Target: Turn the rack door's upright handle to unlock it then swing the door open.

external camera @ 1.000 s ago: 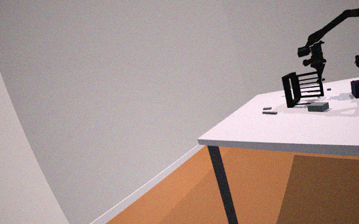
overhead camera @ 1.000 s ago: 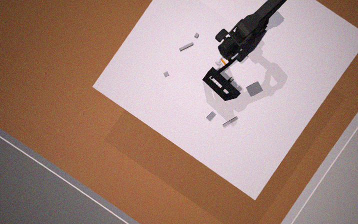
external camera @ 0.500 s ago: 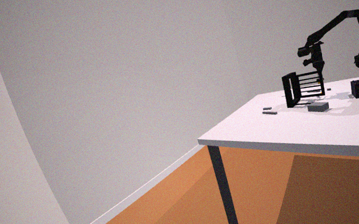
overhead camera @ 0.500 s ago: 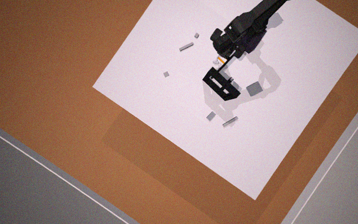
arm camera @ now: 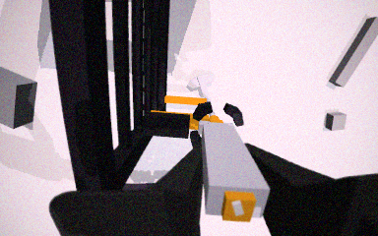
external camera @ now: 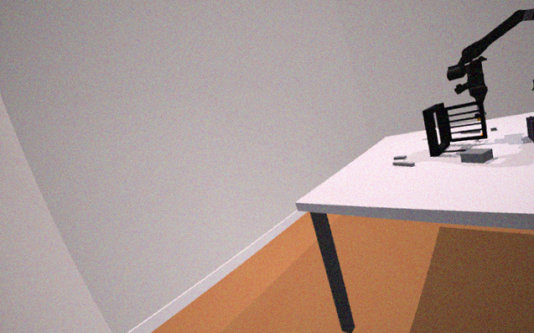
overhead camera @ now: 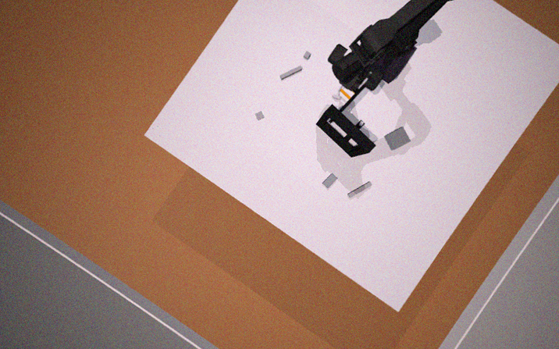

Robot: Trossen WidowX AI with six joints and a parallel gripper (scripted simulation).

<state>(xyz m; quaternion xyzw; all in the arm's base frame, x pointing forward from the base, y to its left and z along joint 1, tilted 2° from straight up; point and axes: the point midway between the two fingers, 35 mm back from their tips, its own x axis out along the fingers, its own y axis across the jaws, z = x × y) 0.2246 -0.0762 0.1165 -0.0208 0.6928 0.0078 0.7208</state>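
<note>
My gripper tip is now 10 mm short of the handle and 30 mm above it. Also, from my gripper tip: cube (40 mm behind, 200 mm to the right, 150 mm below).
</note>
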